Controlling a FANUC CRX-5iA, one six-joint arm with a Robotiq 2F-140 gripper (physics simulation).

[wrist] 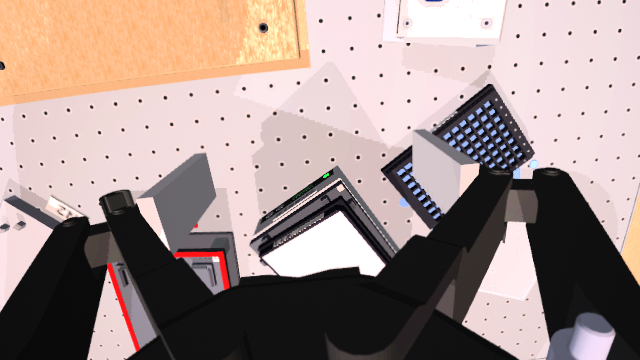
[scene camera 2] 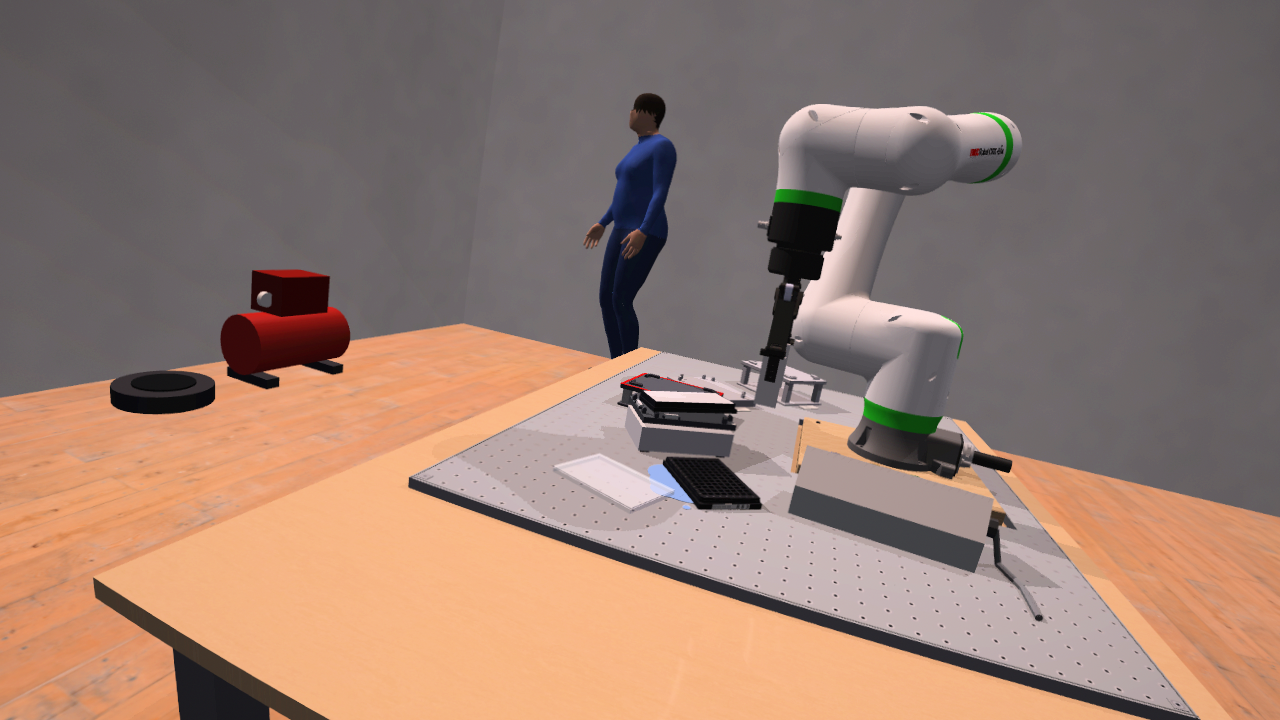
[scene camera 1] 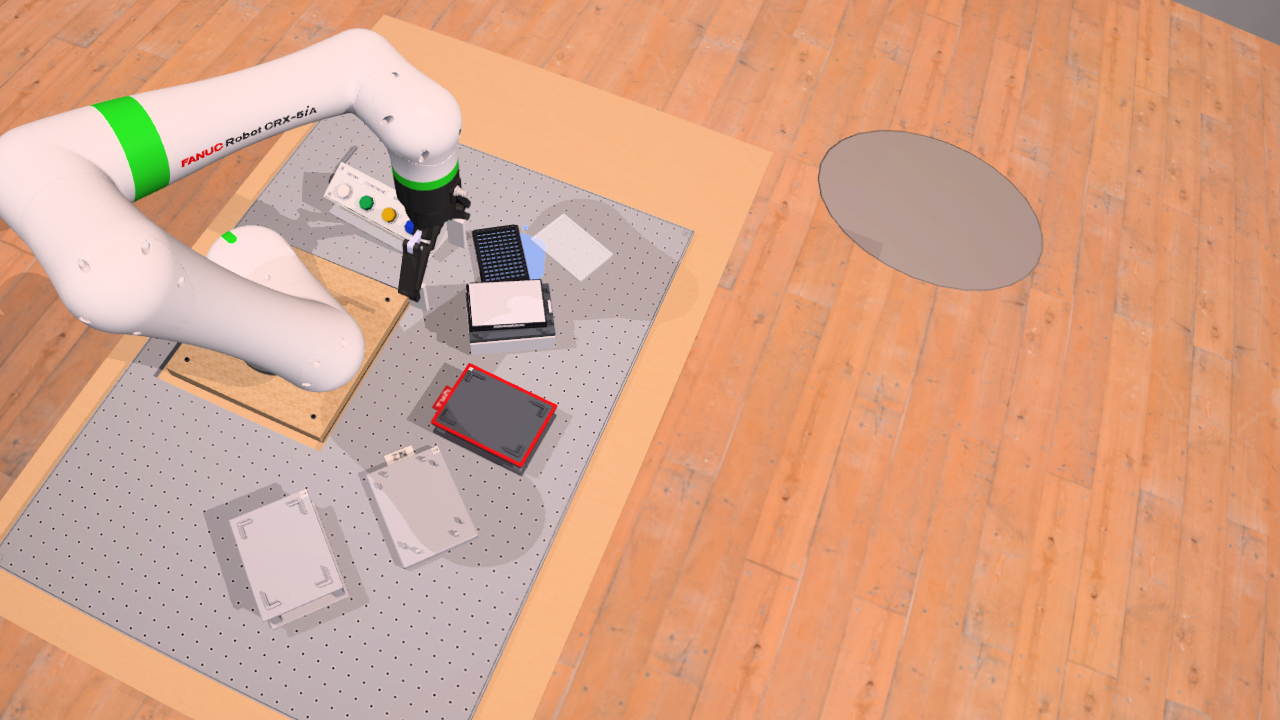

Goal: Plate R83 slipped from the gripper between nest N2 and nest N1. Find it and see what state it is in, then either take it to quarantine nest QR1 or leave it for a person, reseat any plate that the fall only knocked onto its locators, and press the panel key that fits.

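A clear lid and a button box are present. My gripper, visible in scene camera 1 and in the wrist view, is open and holds nothing.
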